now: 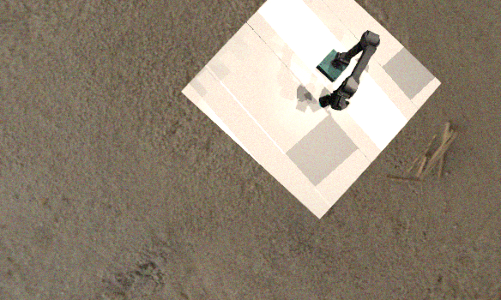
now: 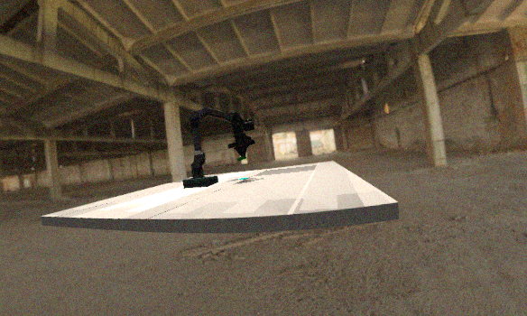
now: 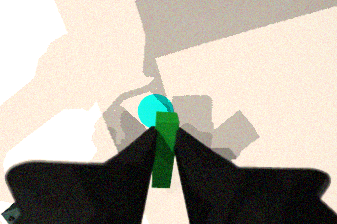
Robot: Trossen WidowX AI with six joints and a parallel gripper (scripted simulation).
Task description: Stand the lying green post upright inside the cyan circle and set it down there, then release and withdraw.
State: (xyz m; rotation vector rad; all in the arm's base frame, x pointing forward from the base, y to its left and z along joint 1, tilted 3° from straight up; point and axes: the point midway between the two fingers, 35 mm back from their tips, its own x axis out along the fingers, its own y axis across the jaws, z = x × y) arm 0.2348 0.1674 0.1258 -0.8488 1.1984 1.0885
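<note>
Now: gripper tip 130 mm above the cyan circle, 10 mm to the left of it and 10 mm past it. Round my gripper tip: green post (20 mm to the right, 10 mm behind).
</note>
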